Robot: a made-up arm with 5 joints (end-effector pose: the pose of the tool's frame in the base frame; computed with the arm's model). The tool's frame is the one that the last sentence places.
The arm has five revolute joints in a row. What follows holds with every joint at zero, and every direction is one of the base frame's. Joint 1 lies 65.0 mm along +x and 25.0 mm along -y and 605.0 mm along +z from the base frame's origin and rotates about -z. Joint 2 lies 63.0 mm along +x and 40.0 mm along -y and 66.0 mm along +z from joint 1 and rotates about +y. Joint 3 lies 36.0 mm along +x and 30.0 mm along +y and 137.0 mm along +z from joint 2 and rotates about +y. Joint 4 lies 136.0 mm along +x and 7.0 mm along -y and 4.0 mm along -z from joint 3 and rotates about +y. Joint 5 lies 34.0 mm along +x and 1.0 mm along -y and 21.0 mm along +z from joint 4 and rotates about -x. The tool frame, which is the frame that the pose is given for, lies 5.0 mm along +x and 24.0 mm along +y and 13.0 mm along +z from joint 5; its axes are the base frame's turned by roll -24.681, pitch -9.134 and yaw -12.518 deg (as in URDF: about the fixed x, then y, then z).
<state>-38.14 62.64 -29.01 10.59 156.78</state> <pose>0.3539 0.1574 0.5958 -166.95 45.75 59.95</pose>
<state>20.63 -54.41 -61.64 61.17 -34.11</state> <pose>-0.0288 0.0045 0.9619 29.55 -52.65 -46.66</pose>
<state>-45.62 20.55 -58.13 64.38 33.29</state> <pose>0.2670 0.1946 0.8655 -60.79 12.20 40.23</pose>
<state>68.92 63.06 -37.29 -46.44 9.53</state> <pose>0.1975 -0.3470 0.6799 -29.70 -31.32 -81.41</pose>
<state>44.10 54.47 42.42 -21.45 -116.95</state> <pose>0.1950 -0.2073 0.5582 -13.45 87.36 -149.14</pose>
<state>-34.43 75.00 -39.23 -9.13 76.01</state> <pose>0.3517 0.1720 0.5722 -99.68 12.26 40.44</pose>
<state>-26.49 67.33 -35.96 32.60 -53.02</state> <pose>0.4091 0.1309 0.6024 -4.98 64.05 -9.24</pose>
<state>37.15 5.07 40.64 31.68 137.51</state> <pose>0.2137 -0.1714 0.6650 -116.74 69.16 11.02</pose>
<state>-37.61 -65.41 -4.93 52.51 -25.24</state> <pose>0.0874 -0.0100 0.9403 4.85 -20.18 21.45</pose>
